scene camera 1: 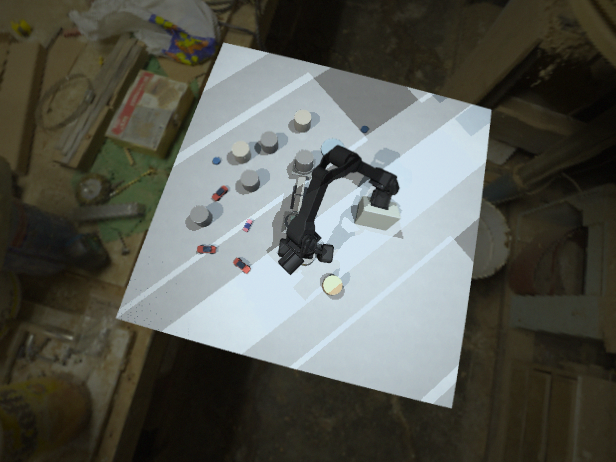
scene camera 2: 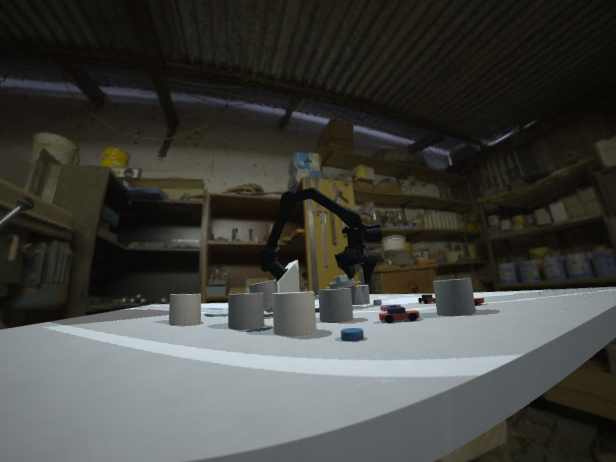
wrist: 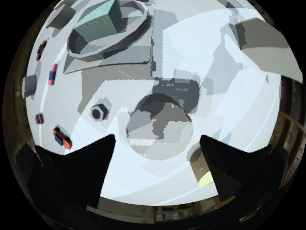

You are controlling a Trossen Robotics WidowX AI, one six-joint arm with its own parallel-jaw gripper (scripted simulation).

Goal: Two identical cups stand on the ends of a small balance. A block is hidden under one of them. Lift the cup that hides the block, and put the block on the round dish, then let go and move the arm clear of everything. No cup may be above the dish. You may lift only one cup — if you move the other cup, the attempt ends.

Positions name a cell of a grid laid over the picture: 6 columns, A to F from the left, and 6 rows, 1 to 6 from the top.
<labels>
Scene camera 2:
gripper: D4
grey cup: C5
grey cup: D4
grey cup: E4
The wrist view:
gripper: D4
grey cup: D4
</labels>
